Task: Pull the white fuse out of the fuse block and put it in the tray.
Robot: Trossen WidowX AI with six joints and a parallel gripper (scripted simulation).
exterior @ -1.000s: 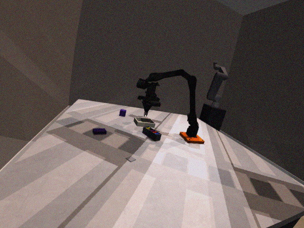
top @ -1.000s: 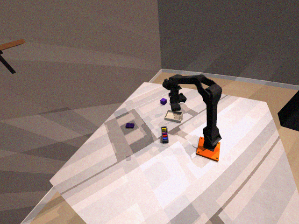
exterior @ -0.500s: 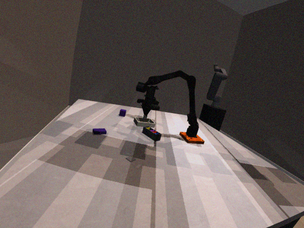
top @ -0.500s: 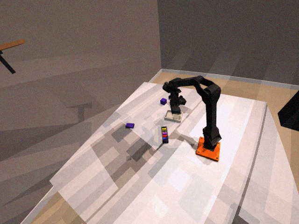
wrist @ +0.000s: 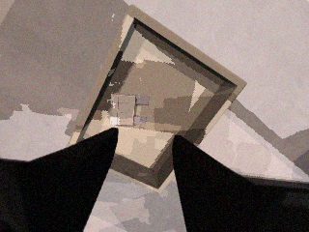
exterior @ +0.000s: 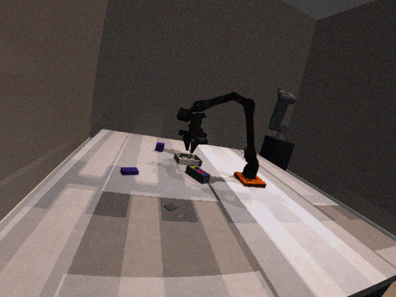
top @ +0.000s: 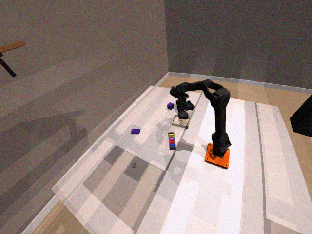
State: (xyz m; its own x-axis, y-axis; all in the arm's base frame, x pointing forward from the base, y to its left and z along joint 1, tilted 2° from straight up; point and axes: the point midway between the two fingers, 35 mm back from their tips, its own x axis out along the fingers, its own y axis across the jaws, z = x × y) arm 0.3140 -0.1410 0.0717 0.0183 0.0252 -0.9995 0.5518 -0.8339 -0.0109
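Right now the white fuse is 40 mm below my gripper tip, 10 mm to the right of it and 10 mm ahead of it. Round my gripper tip: purple cube 160 mm ahead, 120 mm to the right, 40 mm below; then beige tray 50 mm below; then flat purple block 270 mm ahead, 260 mm to the left, 50 mm below.
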